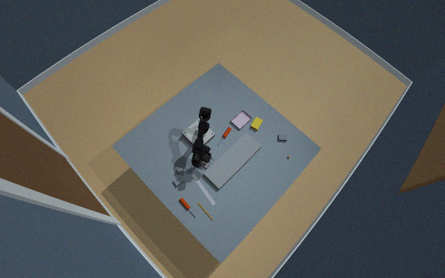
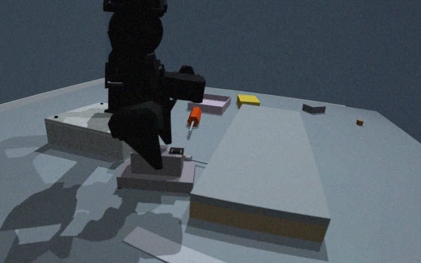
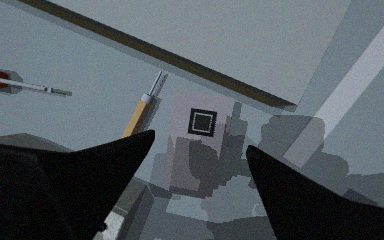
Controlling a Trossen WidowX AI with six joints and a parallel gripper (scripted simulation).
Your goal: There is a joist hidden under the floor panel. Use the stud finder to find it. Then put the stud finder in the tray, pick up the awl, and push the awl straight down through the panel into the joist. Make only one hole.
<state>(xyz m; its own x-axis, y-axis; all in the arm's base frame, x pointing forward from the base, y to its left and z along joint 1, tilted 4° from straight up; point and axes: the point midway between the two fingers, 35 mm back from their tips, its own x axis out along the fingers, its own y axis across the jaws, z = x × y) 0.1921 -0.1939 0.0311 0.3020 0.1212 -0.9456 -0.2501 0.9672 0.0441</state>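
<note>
Now: the grey stud finder 1 cm below my gripper tip. The rest, counted from my gripper tip: white strip 16 cm ahead, 16 cm to the right, 5 cm below; then awl 8 cm to the left, 4 cm below; then square indicator 2 cm ahead, 1 cm to the left, 1 cm above.
</note>
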